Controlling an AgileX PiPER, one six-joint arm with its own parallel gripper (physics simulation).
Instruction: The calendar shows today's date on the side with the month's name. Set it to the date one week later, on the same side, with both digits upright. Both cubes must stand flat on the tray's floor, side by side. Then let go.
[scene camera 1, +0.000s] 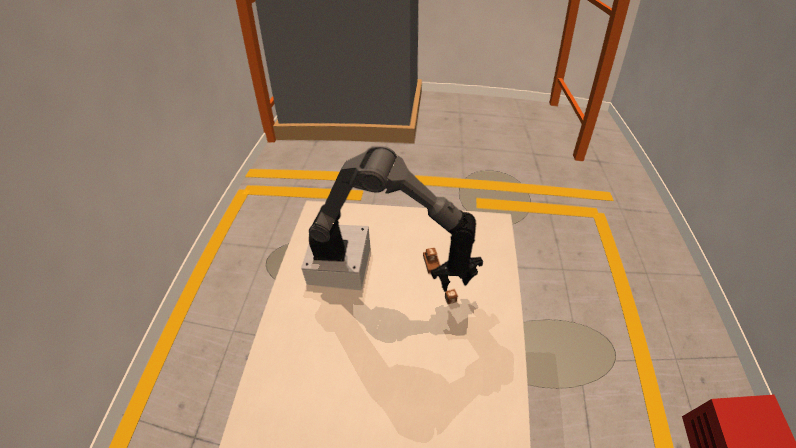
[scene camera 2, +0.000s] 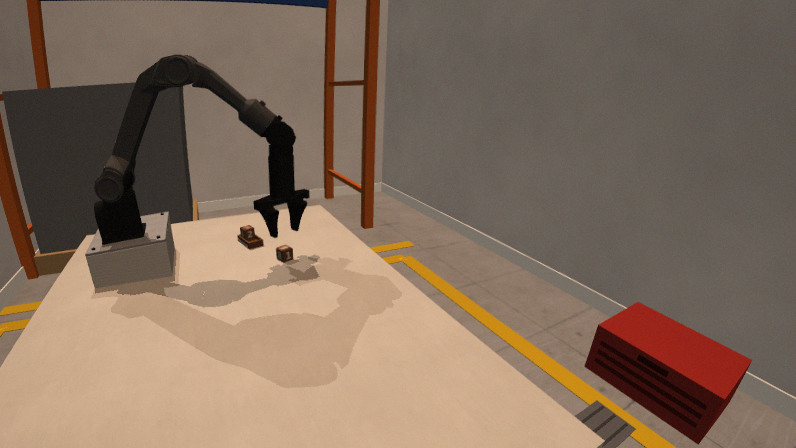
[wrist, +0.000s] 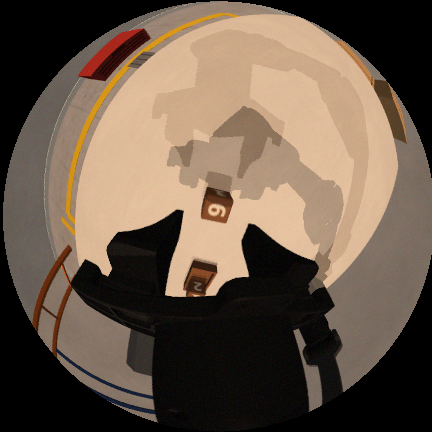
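My gripper (scene camera 1: 455, 286) (scene camera 2: 285, 232) (wrist: 213, 226) is open and empty, pointing down above the table near the loose cube. The loose brown cube (scene camera 1: 451, 296) (scene camera 2: 284, 253) (wrist: 217, 206) rests on the table; scene camera 2 shows a 1 on one side, and the wrist view shows a 6 or 9 on its upper face. The brown tray (scene camera 1: 433, 267) (scene camera 2: 251, 242) (wrist: 204, 269) stands nearer the back. The second cube (scene camera 1: 431, 254) (scene camera 2: 246, 231) (wrist: 197, 286) is at the tray's far end; a 2 shows on one side. Its lower part is hidden in the wrist view. The month name is not readable.
The arm's grey base block (scene camera 1: 334, 275) (scene camera 2: 133, 260) stands left of the tray on the pale table (scene camera 1: 378, 411) (scene camera 2: 222, 411) (wrist: 125, 175). A red box (scene camera 1: 743, 425) (scene camera 2: 668, 367) (wrist: 112, 56) is on the floor, beyond the table's edge. Orange posts stand behind.
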